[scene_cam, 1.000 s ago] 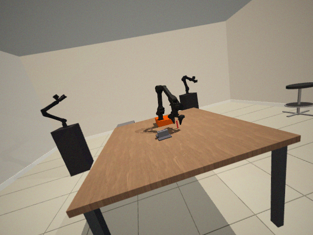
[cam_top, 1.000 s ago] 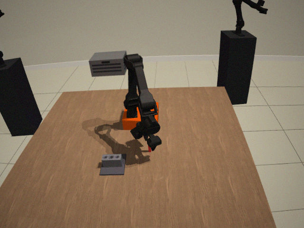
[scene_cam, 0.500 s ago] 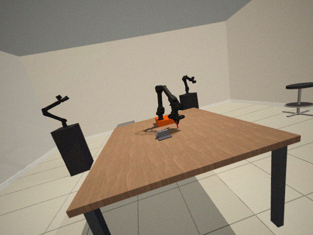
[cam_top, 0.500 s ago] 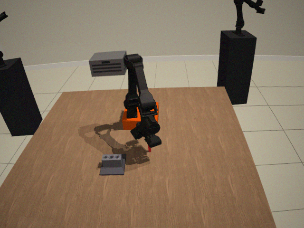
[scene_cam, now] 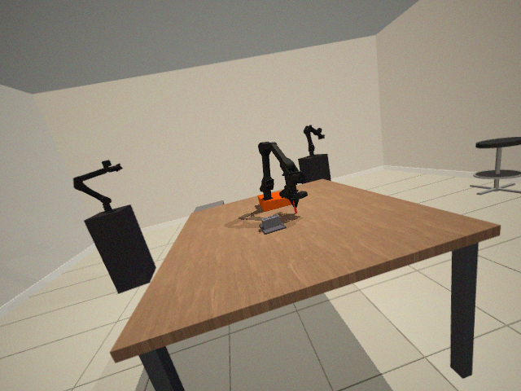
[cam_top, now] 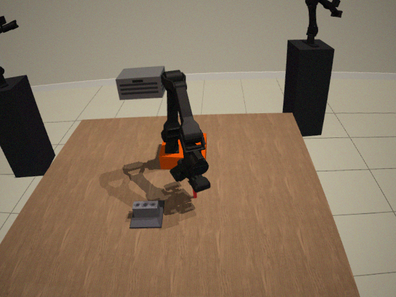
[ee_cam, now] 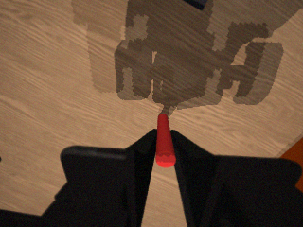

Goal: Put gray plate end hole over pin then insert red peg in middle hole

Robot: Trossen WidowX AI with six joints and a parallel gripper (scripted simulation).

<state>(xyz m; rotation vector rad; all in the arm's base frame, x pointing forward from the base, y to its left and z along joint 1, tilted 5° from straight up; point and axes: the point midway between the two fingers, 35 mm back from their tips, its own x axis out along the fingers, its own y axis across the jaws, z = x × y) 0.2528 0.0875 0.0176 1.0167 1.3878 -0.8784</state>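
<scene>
Right now my gripper tip is 80 mm short of the gray plate and 190 mm to the left of it. From my gripper tip the other things lie so: red peg (right at my gripper tip).
</scene>
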